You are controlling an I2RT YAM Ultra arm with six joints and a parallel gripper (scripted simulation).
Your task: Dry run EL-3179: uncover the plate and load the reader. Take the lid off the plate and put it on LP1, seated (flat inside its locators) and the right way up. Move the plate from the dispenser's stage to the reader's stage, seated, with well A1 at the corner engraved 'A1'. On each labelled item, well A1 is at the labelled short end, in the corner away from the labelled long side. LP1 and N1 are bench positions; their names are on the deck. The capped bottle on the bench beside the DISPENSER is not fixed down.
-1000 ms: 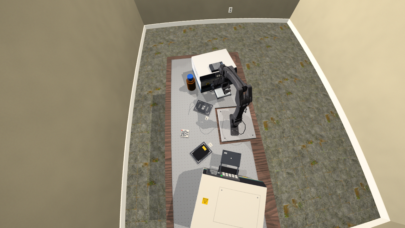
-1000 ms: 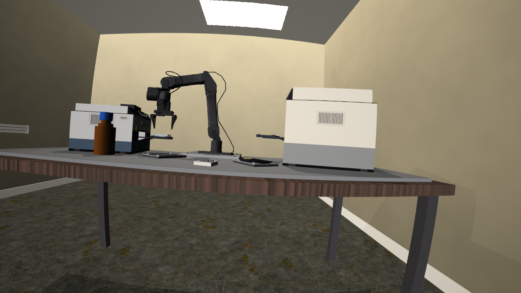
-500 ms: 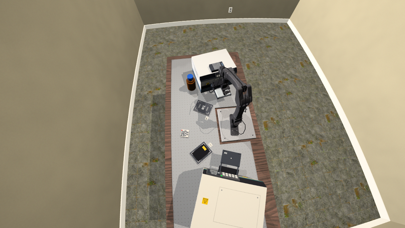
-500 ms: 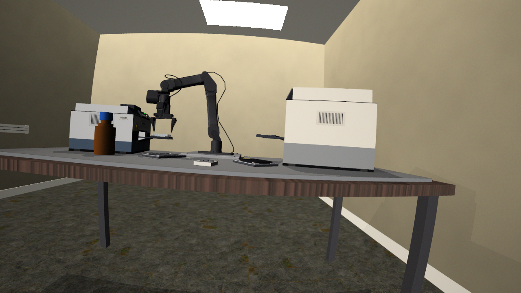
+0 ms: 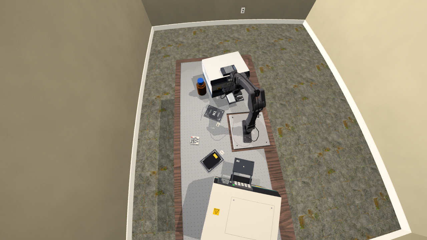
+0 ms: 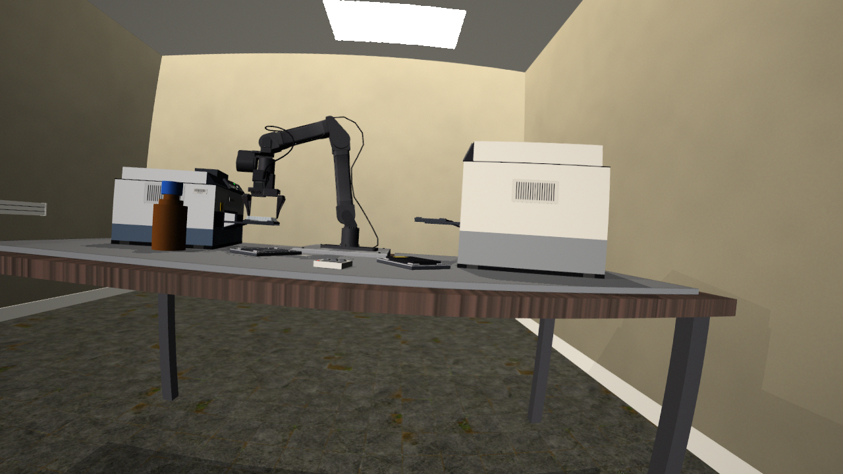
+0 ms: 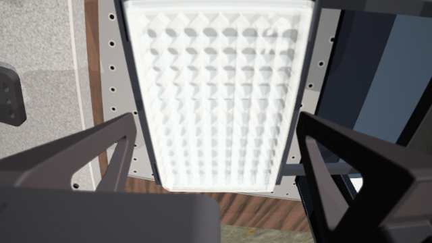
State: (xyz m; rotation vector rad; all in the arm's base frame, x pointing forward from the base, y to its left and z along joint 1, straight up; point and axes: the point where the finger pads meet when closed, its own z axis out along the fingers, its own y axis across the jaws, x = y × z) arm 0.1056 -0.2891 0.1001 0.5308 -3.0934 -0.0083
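Right now my hand is 1 cm above the clear well plate. From my hand the other things lie so: LP1 tag 47 cm to the left, 11 cm below, 11 cm ahead; lid 54 cm to the left, 19 cm ahead, 10 cm below; capped brown bottle 30 cm ahead, 11 cm to the right.
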